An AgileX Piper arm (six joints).
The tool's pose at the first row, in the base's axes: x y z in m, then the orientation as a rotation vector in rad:
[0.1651 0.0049 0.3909 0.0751 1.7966 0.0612]
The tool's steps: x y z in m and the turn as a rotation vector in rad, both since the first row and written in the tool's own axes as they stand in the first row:
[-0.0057 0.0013 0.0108 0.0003 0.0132 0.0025]
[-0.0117 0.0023 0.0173 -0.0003 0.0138 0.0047]
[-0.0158 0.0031 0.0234 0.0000 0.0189 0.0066]
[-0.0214 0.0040 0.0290 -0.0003 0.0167 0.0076]
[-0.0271 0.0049 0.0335 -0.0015 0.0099 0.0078]
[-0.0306 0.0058 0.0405 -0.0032 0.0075 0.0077]
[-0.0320 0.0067 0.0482 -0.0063 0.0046 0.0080]
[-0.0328 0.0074 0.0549 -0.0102 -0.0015 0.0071]
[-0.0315 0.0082 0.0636 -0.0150 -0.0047 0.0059]
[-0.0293 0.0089 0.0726 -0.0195 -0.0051 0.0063]
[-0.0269 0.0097 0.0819 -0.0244 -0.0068 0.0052]
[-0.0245 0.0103 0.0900 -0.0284 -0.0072 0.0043]
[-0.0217 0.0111 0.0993 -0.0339 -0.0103 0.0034]
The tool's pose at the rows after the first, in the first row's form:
[0.1769 0.0057 0.3941 0.0773 1.8097 0.0633]
[0.1846 0.0062 0.3986 0.0789 1.8102 0.0655]
[0.1915 0.0067 0.4012 0.0807 1.8153 0.0668]
[0.1982 0.0071 0.4055 0.0814 1.8131 0.0677]
[0.2039 0.0075 0.4101 0.0809 1.8062 0.0686]
[0.2115 0.0081 0.4120 0.0796 1.8037 0.0699]
[0.2194 0.0089 0.4117 0.0777 1.8007 0.0728]
[0.2261 0.0096 0.4110 0.0742 1.7944 0.0754]
[0.2343 0.0105 0.4078 0.0698 1.7911 0.0786]
[0.2426 0.0114 0.4037 0.0669 1.7904 0.0829]
[0.2511 0.0124 0.3994 0.0625 1.7885 0.0865]
[0.2585 0.0132 0.3953 0.0588 1.7879 0.0894]
[0.2669 0.0142 0.3905 0.0541 1.7846 0.0935]

